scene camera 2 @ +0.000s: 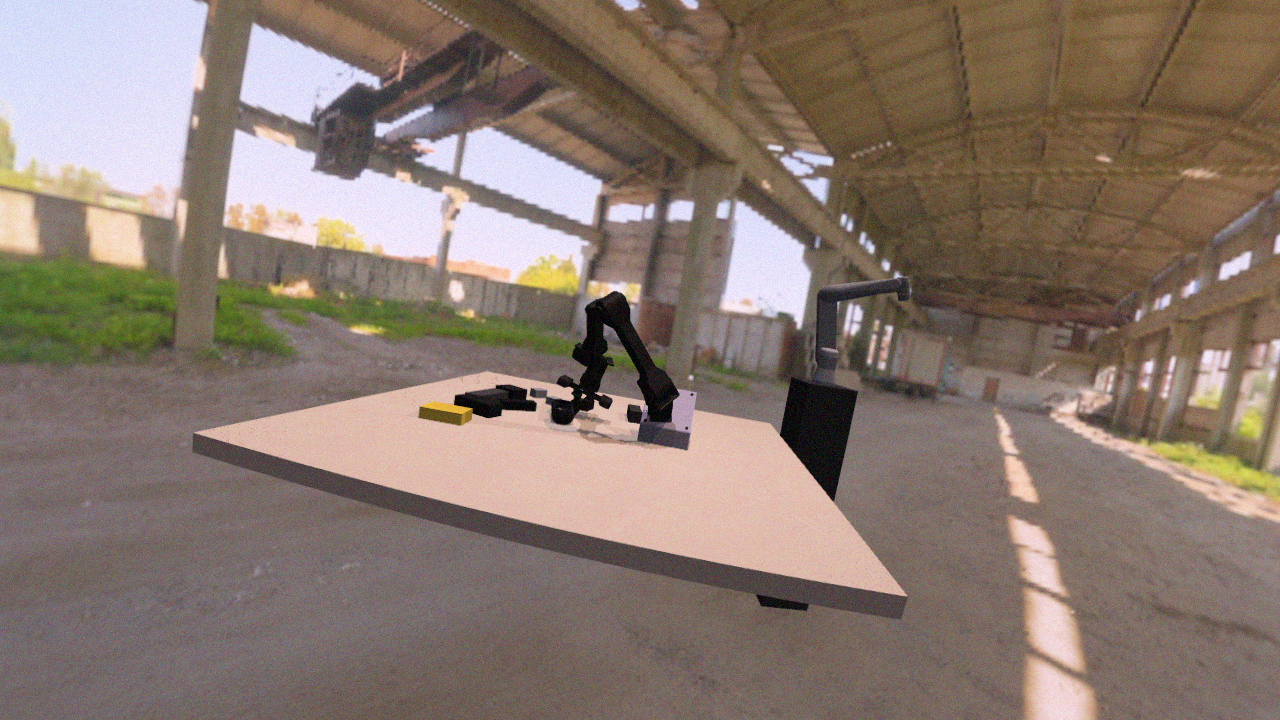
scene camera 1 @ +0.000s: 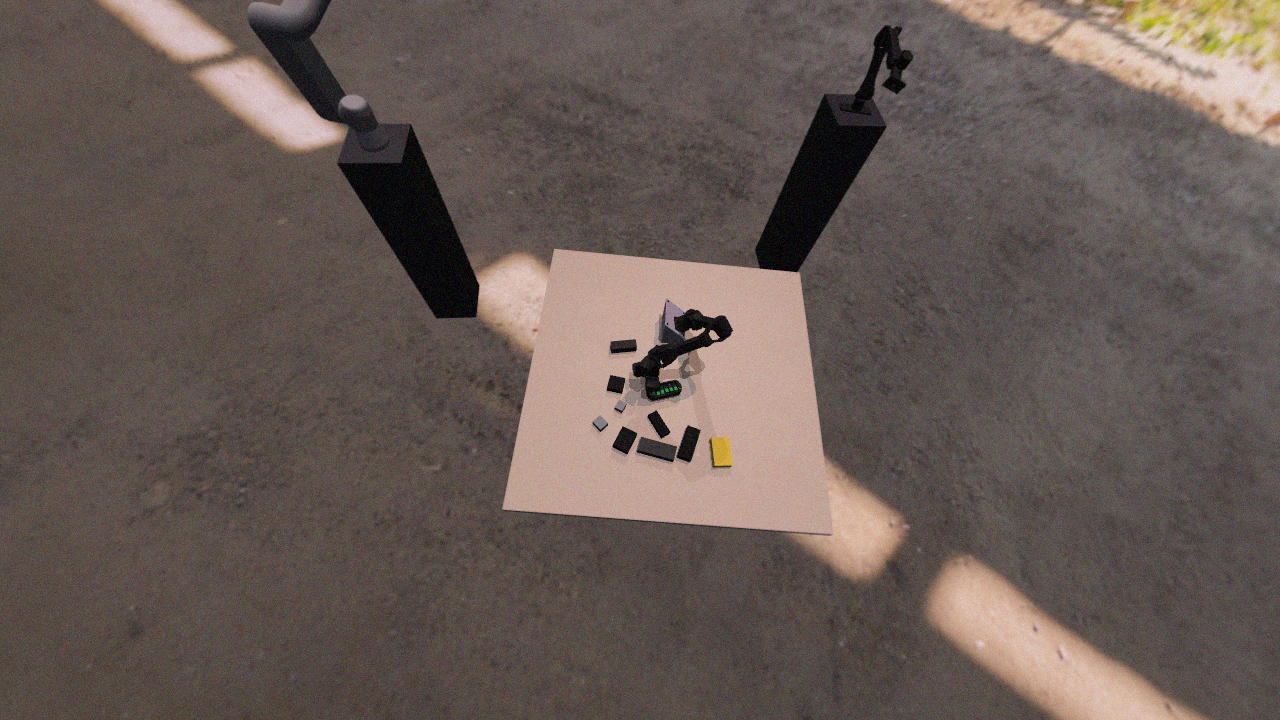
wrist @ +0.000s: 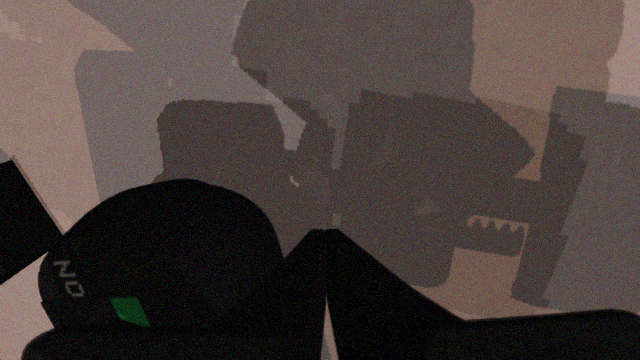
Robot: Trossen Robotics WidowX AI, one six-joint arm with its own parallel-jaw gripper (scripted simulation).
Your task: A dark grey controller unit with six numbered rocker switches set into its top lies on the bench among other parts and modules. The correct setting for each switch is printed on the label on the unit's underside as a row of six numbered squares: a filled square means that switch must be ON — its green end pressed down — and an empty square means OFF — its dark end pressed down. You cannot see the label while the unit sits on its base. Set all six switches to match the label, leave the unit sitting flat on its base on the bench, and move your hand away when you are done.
Labels:
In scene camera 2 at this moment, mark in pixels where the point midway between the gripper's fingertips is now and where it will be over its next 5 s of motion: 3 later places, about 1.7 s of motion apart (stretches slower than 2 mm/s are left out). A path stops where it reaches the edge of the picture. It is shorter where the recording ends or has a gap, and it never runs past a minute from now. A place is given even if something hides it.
My gripper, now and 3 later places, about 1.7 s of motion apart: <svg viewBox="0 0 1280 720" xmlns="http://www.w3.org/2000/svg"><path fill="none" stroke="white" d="M574 414L571 397L558 404L558 394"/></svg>

